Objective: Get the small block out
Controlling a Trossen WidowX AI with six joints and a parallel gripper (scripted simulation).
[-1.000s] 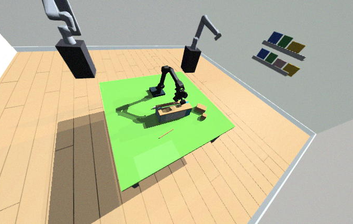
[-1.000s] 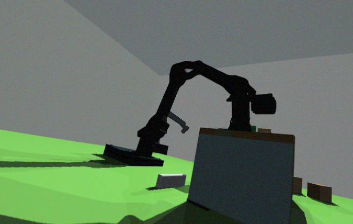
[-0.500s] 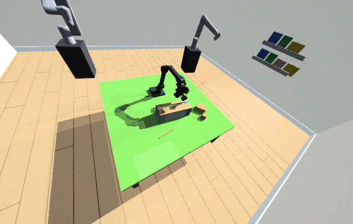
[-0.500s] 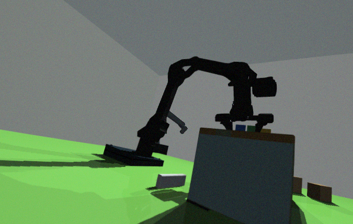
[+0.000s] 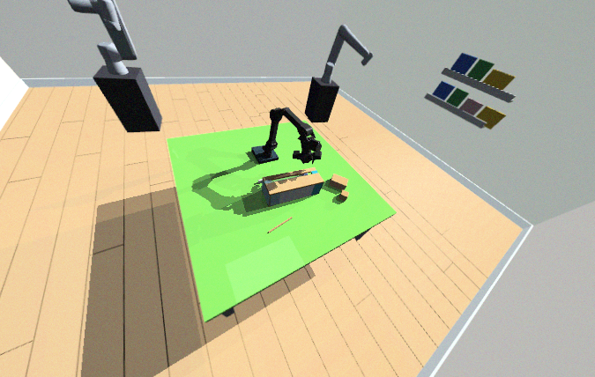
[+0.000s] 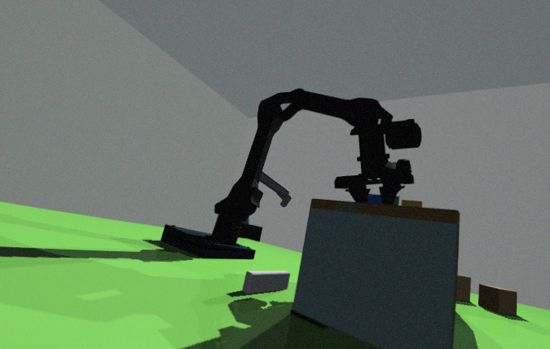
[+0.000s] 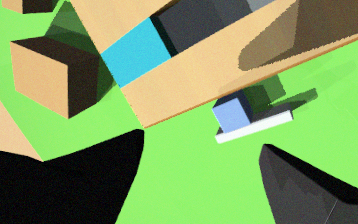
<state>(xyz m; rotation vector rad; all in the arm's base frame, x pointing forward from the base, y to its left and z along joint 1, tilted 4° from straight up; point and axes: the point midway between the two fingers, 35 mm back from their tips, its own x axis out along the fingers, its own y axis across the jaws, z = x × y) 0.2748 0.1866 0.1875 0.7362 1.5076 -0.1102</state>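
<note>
Now: the blue block 40 mm behind my gripper tip, 20 mm to the left of it and 140 mm below it. Round my gripper tip: thin stick 320 mm ahead, 280 mm to the right, 160 mm below; box 50 mm ahead, 130 mm to the right, 100 mm below.
</note>
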